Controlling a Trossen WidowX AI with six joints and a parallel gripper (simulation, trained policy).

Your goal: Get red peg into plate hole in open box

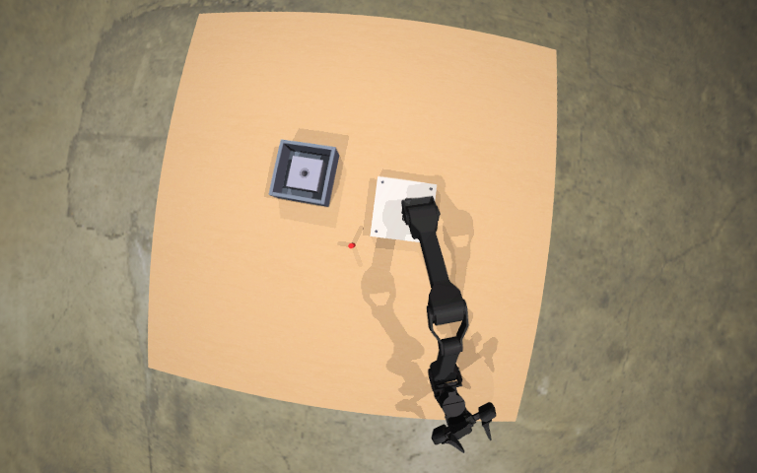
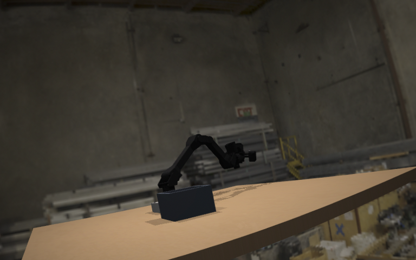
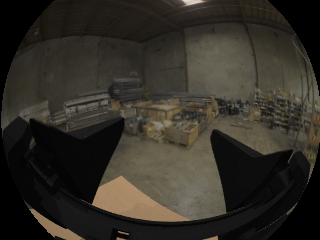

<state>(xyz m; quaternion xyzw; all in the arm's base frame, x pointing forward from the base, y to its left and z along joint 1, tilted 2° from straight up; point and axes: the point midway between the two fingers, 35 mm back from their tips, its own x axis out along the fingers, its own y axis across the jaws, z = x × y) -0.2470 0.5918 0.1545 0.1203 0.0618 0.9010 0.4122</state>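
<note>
My gripper tip is now 430 mm short of the red peg, 490 mm to the left of it and 160 mm above it. Also, from my gripper tip: grey plate (600 mm ahead, 670 mm to the right, 150 mm below); then box (600 mm ahead, 670 mm to the right, 170 mm below).
</note>
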